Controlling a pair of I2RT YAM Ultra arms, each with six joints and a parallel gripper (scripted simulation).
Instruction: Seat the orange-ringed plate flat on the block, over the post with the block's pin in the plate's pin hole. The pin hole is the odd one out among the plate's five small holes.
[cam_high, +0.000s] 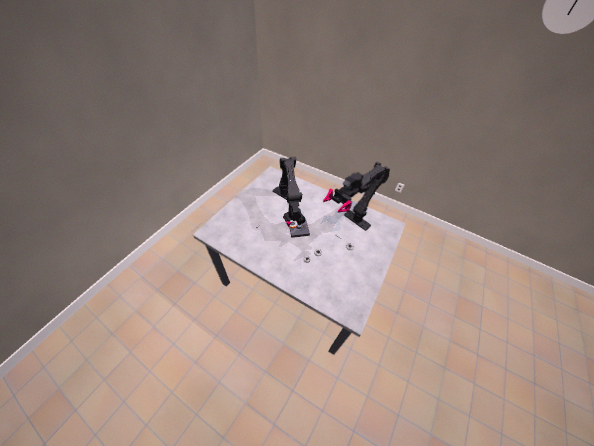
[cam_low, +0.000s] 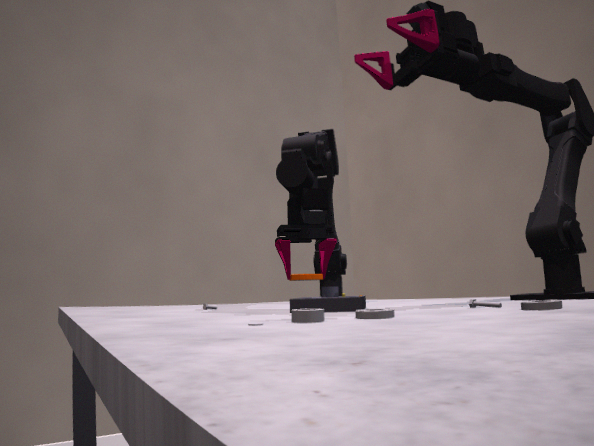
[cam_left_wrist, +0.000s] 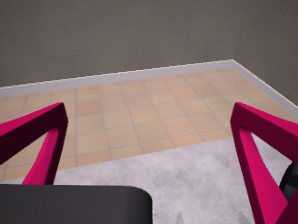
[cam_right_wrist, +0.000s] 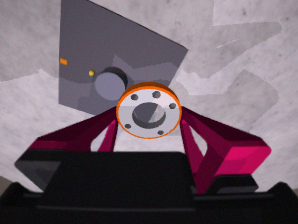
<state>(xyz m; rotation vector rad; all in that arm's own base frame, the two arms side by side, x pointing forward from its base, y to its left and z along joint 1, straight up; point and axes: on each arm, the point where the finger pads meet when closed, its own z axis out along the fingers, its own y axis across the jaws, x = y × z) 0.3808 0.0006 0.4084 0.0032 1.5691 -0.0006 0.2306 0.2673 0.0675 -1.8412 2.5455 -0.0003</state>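
Right now my right hand is 40 mm past the block, 60 mm to the right of it and 50 mm above it. From my right hand the other things lie so: plate: right at my right hand.
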